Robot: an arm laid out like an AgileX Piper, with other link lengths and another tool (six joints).
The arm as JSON. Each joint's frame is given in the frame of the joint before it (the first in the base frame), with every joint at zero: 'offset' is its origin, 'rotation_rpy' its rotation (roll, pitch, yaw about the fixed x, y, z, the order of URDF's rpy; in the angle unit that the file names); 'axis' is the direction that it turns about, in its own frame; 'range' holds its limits. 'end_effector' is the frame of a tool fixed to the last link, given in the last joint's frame.
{
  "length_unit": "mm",
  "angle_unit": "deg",
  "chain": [
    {
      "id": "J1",
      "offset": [
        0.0,
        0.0,
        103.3
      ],
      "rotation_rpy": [
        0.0,
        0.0,
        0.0
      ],
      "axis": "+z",
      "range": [
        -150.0,
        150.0
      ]
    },
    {
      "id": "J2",
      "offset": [
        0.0,
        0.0,
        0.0
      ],
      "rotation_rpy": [
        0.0,
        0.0,
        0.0
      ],
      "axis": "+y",
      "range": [
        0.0,
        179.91
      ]
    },
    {
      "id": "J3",
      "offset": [
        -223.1,
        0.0,
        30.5
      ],
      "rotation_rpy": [
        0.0,
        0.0,
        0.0
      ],
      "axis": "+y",
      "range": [
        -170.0,
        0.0
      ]
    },
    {
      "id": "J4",
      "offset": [
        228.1,
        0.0,
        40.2
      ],
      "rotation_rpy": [
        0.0,
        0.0,
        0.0
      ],
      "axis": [
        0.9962,
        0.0,
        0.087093
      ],
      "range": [
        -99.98,
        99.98
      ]
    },
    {
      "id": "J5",
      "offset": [
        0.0,
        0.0,
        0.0
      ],
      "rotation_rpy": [
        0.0,
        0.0,
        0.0
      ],
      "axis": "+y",
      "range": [
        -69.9,
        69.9
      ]
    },
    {
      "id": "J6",
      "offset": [
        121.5,
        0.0,
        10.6
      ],
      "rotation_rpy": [
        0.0,
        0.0,
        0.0
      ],
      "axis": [
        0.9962,
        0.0,
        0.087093
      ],
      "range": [
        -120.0,
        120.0
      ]
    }
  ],
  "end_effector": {
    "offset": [
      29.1,
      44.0,
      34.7
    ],
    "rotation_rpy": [
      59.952,
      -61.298,
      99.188
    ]
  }
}
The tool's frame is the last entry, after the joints.
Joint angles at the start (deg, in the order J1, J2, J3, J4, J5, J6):
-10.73, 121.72, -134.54, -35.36, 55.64, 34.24
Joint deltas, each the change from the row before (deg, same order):
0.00, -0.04, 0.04, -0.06, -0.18, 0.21
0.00, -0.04, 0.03, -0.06, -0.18, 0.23
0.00, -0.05, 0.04, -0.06, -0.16, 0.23
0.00, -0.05, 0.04, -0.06, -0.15, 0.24
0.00, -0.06, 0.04, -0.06, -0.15, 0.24
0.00, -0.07, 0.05, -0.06, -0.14, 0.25
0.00, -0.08, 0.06, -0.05, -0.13, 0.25
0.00, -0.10, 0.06, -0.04, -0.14, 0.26
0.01, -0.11, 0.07, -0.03, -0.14, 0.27
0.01, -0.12, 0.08, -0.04, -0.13, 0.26
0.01, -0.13, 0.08, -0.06, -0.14, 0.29
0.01, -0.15, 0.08, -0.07, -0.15, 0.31
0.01, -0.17, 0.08, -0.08, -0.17, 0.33
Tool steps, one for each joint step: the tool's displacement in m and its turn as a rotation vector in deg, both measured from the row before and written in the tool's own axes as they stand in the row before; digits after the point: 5 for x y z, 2 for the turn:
0.00057, 0.00039, -0.00016, -0.03, 0.11, 0.23
0.00062, 0.00044, -0.00018, -0.03, 0.11, 0.25
0.00056, 0.00047, -0.00019, -0.03, 0.10, 0.25
0.00054, 0.00048, -0.00018, -0.03, 0.08, 0.25
0.00059, 0.00055, -0.00023, -0.04, 0.09, 0.26
0.00057, 0.00058, -0.00024, -0.04, 0.08, 0.27
0.00054, 0.00059, -0.00027, -0.03, 0.07, 0.27
0.00066, 0.00073, -0.00038, -0.02, 0.08, 0.30
0.00069, 0.00069, -0.00047, -0.01, 0.08, 0.31
0.00067, 0.00072, -0.00048, -0.01, 0.08, 0.29
0.00075, 0.00084, -0.00052, -0.03, 0.09, 0.32
0.00088, 0.00101, -0.00061, -0.04, 0.11, 0.35
0.00104, 0.00118, -0.00072, -0.05, 0.14, 0.39

